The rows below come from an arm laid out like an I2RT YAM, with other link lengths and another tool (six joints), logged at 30 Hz.
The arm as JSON. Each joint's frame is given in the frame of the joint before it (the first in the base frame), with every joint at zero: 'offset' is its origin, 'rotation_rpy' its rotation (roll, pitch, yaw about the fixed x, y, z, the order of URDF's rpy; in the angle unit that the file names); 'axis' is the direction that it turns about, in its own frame. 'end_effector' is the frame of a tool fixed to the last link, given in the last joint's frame.
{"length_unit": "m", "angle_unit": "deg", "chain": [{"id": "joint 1", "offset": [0.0, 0.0, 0.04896], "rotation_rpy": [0.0, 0.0, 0.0], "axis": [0.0, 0.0, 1.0]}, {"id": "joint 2", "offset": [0.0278, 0.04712, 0.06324], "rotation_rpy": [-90.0, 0.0, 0.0], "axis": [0.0, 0.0, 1.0]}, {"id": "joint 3", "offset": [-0.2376, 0.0, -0.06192], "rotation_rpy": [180.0, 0.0, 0.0], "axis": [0.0, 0.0, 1.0]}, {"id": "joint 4", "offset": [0.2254, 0.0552, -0.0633], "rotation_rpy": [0.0, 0.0, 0.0], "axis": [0.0, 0.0, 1.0]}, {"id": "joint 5", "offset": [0.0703, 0.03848, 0.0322], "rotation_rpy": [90.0, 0.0, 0.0], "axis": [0.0, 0.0, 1.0]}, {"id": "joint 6", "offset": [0.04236, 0.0, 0.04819], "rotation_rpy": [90.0, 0.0, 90.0], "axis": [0.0, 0.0, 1.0]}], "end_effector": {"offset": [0.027, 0.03, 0.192], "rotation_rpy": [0.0, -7.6, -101.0]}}
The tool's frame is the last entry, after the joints.
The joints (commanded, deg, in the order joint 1, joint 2, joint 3, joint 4, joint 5, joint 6), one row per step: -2.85, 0.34, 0.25, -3.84, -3.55, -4.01; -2.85, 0.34, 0.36, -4.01, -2.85, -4.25; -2.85, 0.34, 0.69, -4.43, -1.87, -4.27; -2.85, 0.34, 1.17, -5.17, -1.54, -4.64; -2.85, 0.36, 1.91, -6.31, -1.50, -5.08; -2.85, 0.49, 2.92, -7.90, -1.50, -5.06; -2.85, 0.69, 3.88, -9.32, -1.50, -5.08; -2.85, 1.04, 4.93, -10.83, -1.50, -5.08; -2.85, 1.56, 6.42, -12.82, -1.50, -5.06; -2.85, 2.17, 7.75, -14.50, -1.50, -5.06; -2.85, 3.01, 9.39, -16.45, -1.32, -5.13; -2.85, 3.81, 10.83, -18.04, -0.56, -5.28; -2.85, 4.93, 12.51, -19.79, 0.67, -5.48
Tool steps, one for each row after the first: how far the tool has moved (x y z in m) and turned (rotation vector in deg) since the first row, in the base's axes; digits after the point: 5 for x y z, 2 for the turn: -0.00050, -0.00297, 0.00025, -0.28, 0.06, -0.68; -0.00144, -0.00697, 0.00111, -0.37, 0.16, -1.66; -0.00238, -0.00846, 0.00182, -0.75, 0.42, -1.96; -0.00359, -0.00877, 0.00273, -1.18, 0.84, -1.96; -0.00535, -0.00868, 0.00297, -1.14, 1.55, -1.96; -0.00700, -0.00860, 0.00330, -1.14, 2.21, -1.95; -0.00883, -0.00851, 0.00323, -1.11, 3.02, -1.94; -0.01136, -0.00838, 0.00380, -1.06, 4.04, -1.93; -0.01359, -0.00827, 0.00412, -1.02, 5.00, -1.92; -0.01638, -0.00890, 0.00478, -1.08, 6.15, -2.08; -0.01910, -0.01195, 0.00580, -1.30, 7.12, -2.80; -0.02244, -0.01692, 0.00673, -1.64, 8.33, -3.98
